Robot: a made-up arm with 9 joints. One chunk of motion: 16 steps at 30 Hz.
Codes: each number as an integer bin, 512 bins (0 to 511) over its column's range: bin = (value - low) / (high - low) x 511, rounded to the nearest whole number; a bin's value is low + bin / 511 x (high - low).
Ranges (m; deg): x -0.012..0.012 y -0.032..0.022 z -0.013..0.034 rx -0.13..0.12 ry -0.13..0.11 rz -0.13..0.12
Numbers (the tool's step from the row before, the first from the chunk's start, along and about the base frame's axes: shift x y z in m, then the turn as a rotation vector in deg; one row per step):
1: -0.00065 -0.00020 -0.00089 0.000 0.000 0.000
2: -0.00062 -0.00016 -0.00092 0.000 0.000 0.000
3: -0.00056 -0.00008 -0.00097 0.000 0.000 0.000
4: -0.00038 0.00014 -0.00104 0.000 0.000 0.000
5: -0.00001 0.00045 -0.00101 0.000 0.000 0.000
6: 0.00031 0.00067 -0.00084 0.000 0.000 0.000
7: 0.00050 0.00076 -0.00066 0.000 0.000 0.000
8: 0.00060 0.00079 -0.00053 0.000 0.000 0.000
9: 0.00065 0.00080 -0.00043 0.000 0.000 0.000
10: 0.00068 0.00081 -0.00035 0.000 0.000 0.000
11: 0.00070 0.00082 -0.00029 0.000 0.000 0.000
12: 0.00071 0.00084 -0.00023 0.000 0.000 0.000
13: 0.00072 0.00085 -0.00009 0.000 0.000 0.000
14: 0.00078 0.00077 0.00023 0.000 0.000 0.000
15: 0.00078 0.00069 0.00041 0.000 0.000 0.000
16: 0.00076 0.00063 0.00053 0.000 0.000 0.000
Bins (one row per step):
1: 242 301 132 266 277 266
2: 242 301 131 266 277 266
3: 244 302 131 266 277 266
4: 247 304 130 266 277 266
5: 255 307 130 266 277 266
6: 262 309 132 266 277 266
7: 266 310 134 266 277 266
8: 268 310 136 266 277 266
9: 269 310 137 266 277 266
10: 270 310 138 266 277 266
11: 270 311 138 266 277 266
12: 271 311 139 266 277 266
13: 271 311 140 266 277 266
14: 272 310 144 266 277 266
15: 272 309 146 266 277 266
16: 272 309 147 266 277 266

